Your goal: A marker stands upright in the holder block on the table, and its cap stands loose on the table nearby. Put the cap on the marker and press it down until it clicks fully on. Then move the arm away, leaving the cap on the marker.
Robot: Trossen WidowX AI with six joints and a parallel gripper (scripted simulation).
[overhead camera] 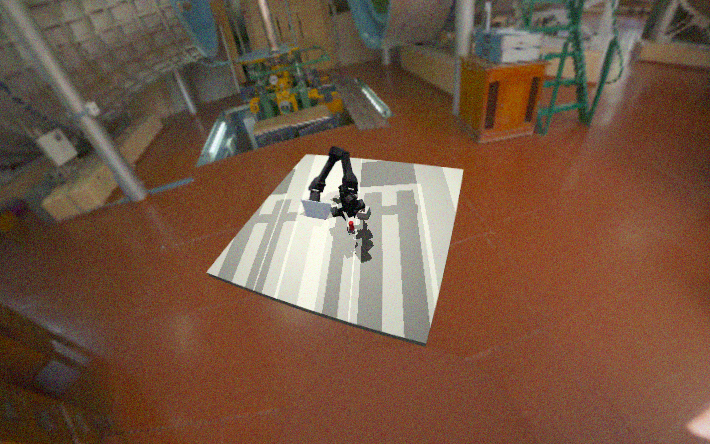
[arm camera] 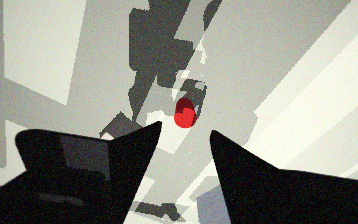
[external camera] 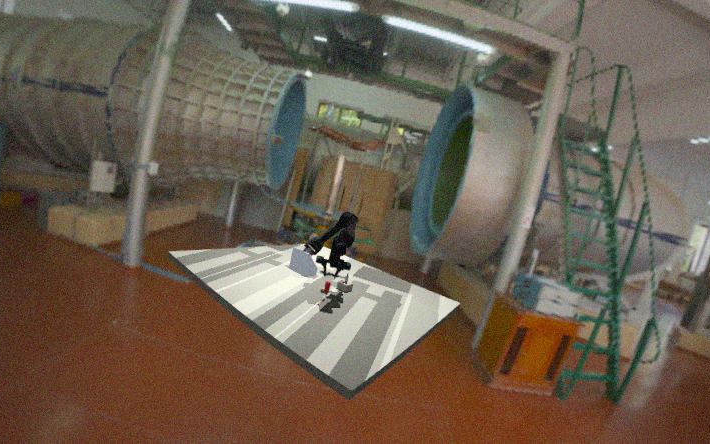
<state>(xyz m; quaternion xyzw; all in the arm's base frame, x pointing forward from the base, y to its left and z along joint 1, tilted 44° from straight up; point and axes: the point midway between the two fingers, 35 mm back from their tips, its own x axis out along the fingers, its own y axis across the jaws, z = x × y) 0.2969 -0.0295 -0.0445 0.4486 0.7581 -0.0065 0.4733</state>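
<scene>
My gripper tip is now 6 cm above the red cap. Round my gripper tip: white block 14 cm to the left, 6 cm below.
</scene>
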